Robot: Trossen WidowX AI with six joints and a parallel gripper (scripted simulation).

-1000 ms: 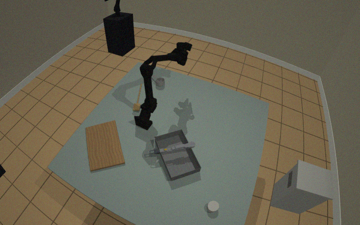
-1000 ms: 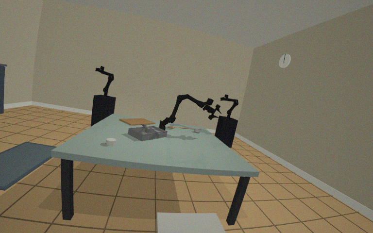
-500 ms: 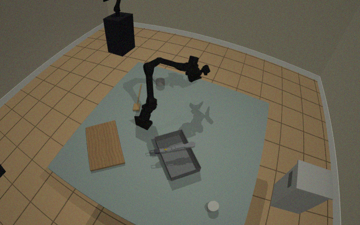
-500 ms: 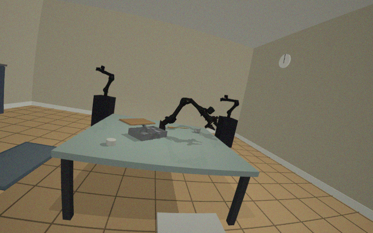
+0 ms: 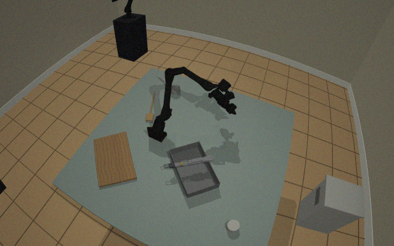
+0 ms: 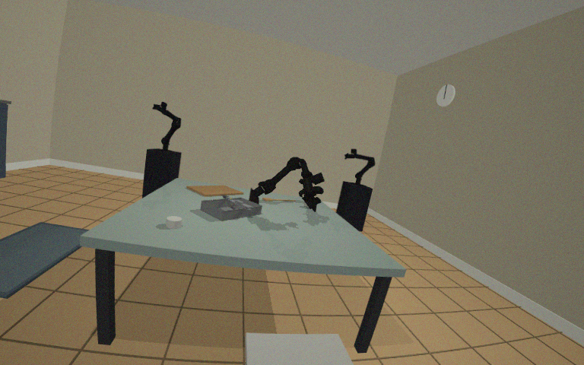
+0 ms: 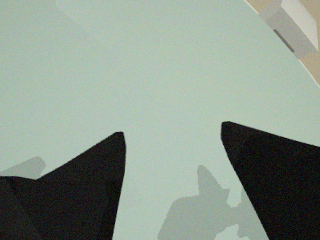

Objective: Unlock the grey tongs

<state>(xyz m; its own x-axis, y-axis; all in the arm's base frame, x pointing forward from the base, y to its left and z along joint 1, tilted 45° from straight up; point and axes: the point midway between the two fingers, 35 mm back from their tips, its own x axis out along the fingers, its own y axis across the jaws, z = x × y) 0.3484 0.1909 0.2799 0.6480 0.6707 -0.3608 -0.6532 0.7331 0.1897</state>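
Now: the grey roasting tin 45 cm to the right of my gripper tip, 8 cm below it and 5 cm behind it. Round my gripper tip: white round cup: 67 cm to the right, 29 cm ahead, 8 cm below; then wooden board: 64 cm to the right, 52 cm behind, 9 cm below.
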